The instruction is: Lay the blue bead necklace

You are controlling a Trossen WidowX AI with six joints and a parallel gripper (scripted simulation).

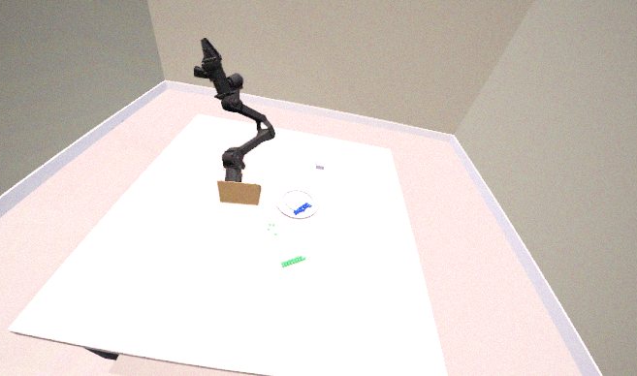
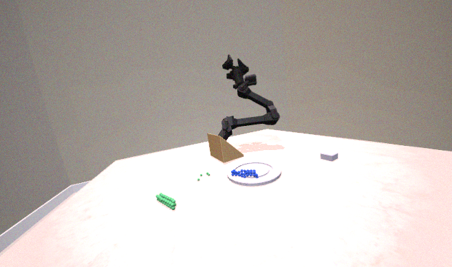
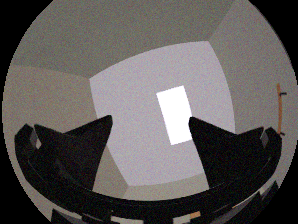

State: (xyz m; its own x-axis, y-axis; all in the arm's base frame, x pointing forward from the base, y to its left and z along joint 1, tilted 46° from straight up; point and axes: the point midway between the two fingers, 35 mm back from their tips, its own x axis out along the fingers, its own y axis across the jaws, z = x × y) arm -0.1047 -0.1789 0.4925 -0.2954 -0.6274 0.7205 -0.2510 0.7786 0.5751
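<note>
My gripper tip is now 570 mm above the round white bead board, 430 mm short of it and 230 mm to the left of it. Also, from my gripper tip: small grey block: 570 mm below, 540 mm ahead, 60 mm to the left.
</note>
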